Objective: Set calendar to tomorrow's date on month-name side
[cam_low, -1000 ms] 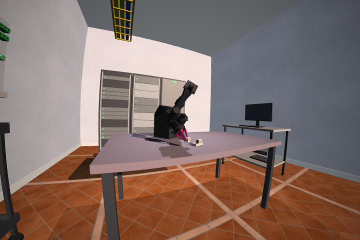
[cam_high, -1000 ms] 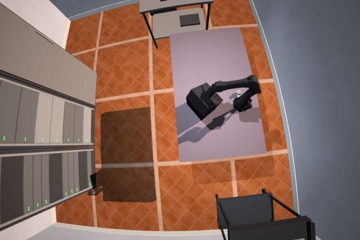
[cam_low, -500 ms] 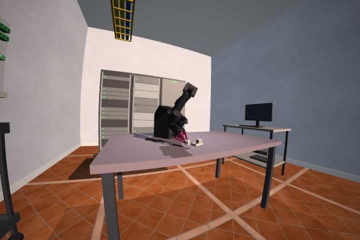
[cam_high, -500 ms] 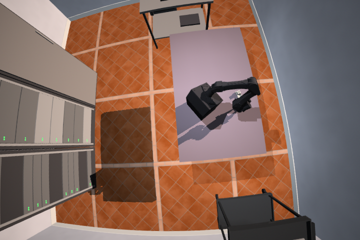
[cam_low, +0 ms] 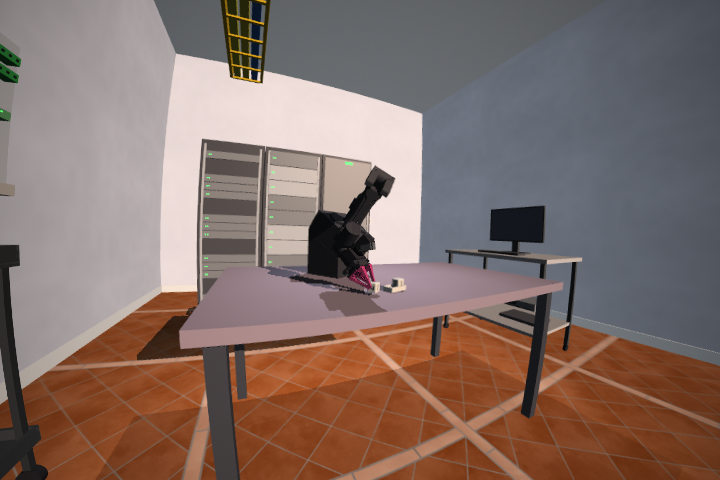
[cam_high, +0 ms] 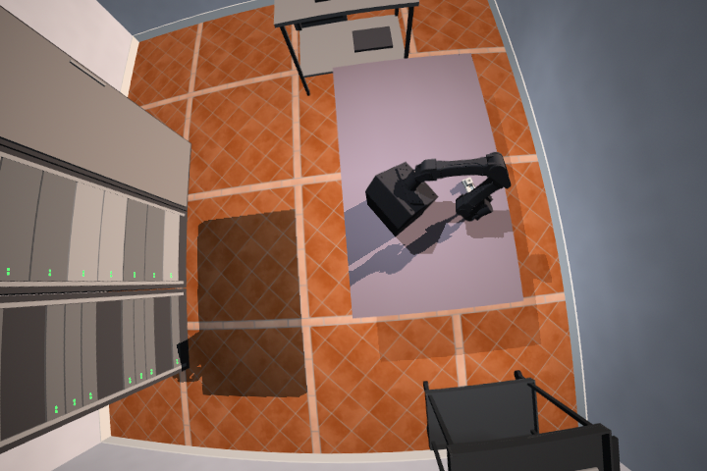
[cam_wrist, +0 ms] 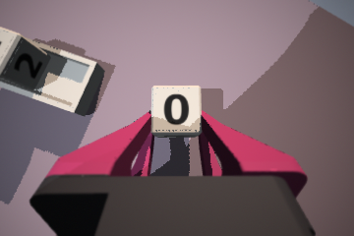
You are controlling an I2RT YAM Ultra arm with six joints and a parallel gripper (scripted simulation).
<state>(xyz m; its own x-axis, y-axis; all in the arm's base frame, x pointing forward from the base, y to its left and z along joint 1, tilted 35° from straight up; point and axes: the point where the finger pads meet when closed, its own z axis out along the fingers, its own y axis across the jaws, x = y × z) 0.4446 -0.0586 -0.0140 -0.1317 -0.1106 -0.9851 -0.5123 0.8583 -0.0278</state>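
The cream digit cube lies 1 cm ahead of my hand and 1 cm to the left of it. Also, from my hand: cream tray: 3 cm behind, 11 cm to the left, 2 cm below.
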